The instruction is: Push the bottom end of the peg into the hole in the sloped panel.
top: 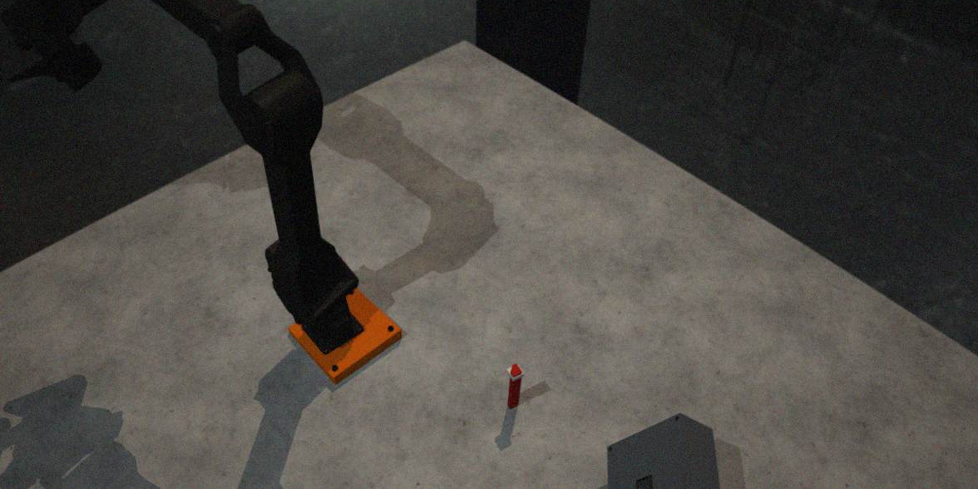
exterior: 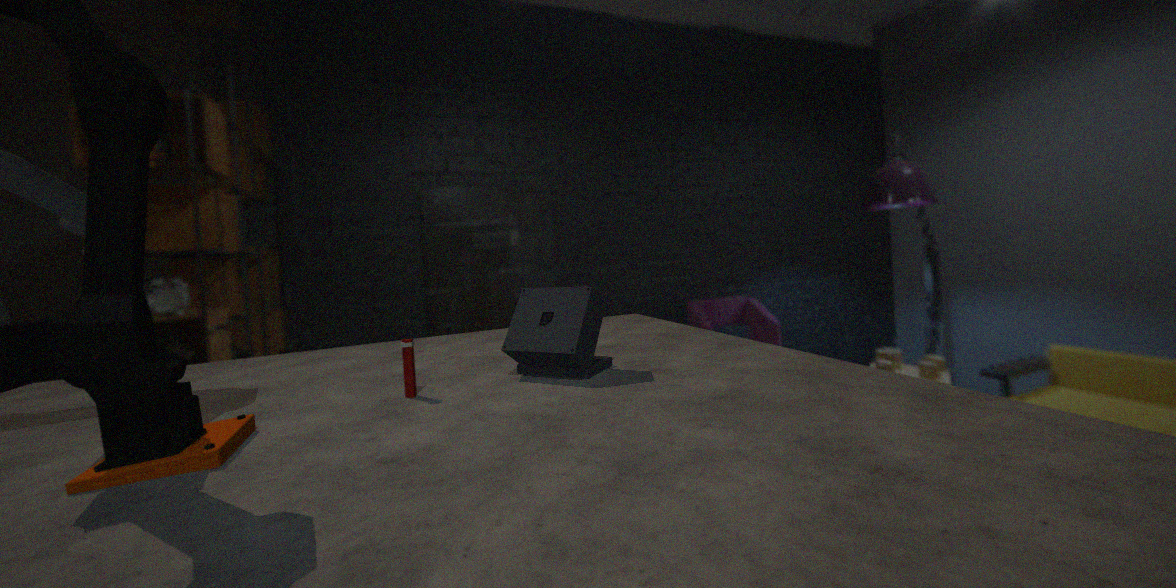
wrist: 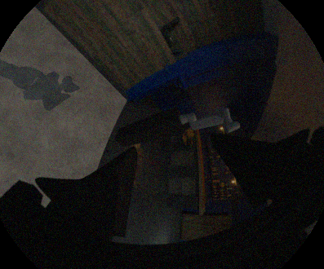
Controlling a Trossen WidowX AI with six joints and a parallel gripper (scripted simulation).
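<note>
My gripper tip is now 580 mm short of the red peg, 340 mm to the right of it and 330 mm above it. Round my gripper tip: grey sloped panel: 800 mm ahead, 360 mm to the left, 310 mm below.
</note>
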